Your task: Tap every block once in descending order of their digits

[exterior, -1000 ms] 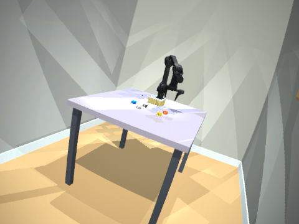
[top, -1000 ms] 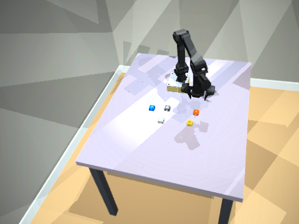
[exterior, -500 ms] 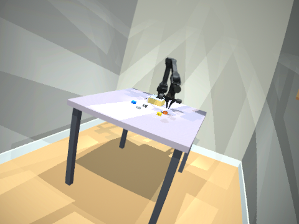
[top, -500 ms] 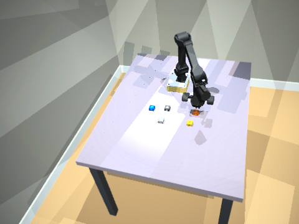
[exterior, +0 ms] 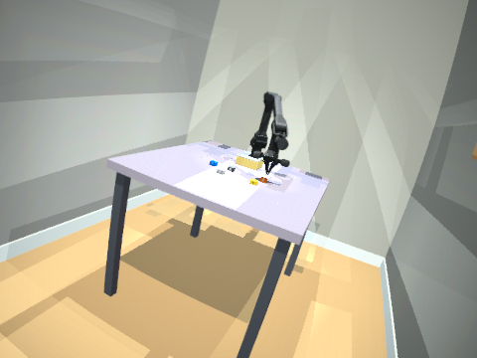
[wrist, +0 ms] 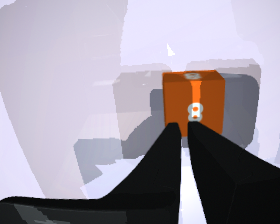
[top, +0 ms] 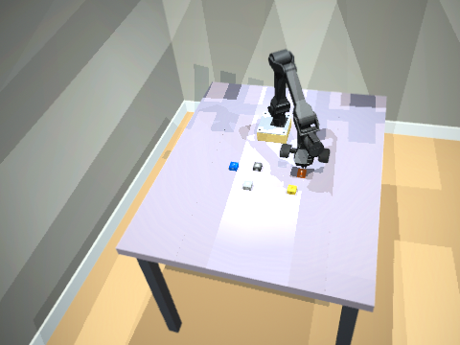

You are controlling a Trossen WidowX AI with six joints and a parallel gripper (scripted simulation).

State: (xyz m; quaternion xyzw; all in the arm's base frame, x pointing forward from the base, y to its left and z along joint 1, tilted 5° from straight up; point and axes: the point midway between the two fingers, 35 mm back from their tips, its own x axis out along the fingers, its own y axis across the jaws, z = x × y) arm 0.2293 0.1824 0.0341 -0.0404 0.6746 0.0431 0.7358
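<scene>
Right now the orange block is 3 cm below my gripper tip and 1 cm to the right of it. The rest, counted from my gripper tip: blue block: 29 cm to the right, 5 cm ahead, 3 cm below; then dark grey block: 19 cm to the right, 3 cm below, 2 cm ahead; then yellow block: 10 cm ahead, 3 cm below, 2 cm to the right.
</scene>
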